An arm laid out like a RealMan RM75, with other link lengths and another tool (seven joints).
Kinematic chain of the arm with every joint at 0, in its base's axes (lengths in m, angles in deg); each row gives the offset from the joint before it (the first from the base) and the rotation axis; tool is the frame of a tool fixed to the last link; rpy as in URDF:
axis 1: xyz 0 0 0.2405 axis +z
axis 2: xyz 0 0 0 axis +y
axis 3: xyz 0 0 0.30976 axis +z
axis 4: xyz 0 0 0 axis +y
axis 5: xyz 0 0 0.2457 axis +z
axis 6: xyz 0 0 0 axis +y
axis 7: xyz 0 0 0.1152 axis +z
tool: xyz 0.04 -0.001 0.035 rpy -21 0 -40.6
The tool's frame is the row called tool.
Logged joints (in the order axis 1, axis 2, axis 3, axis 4, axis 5, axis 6, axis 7), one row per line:
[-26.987 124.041 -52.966 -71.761 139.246 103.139 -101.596]
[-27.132 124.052 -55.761 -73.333 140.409 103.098 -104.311]
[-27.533 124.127 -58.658 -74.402 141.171 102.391 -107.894]
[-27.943 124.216 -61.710 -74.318 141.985 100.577 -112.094]
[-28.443 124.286 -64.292 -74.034 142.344 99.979 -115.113]
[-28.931 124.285 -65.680 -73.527 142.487 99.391 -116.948]
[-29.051 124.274 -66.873 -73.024 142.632 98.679 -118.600]
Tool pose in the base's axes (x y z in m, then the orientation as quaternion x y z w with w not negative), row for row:
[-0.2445 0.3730 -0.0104 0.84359 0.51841 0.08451 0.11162]
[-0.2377 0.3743 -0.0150 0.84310 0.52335 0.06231 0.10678]
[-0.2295 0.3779 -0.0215 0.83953 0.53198 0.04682 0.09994]
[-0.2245 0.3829 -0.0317 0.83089 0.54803 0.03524 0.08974]
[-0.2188 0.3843 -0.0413 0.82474 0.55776 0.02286 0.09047]
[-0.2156 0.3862 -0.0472 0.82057 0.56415 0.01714 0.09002]
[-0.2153 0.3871 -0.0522 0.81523 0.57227 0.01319 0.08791]
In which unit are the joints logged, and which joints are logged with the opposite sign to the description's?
The joints are logged in degrees. Opposite sign: axis 2, axis 3, axis 4.
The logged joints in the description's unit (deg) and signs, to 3 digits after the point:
[-26.987 -124.041 52.966 71.761 139.246 103.139 -101.596]
[-27.132 -124.052 55.761 73.333 140.409 103.098 -104.311]
[-27.533 -124.127 58.658 74.402 141.171 102.391 -107.894]
[-27.943 -124.216 61.710 74.318 141.985 100.577 -112.094]
[-28.443 -124.286 64.292 74.034 142.344 99.979 -115.113]
[-28.931 -124.285 65.680 73.527 142.487 99.391 -116.948]
[-29.051 -124.274 66.873 73.024 142.632 98.679 -118.600]

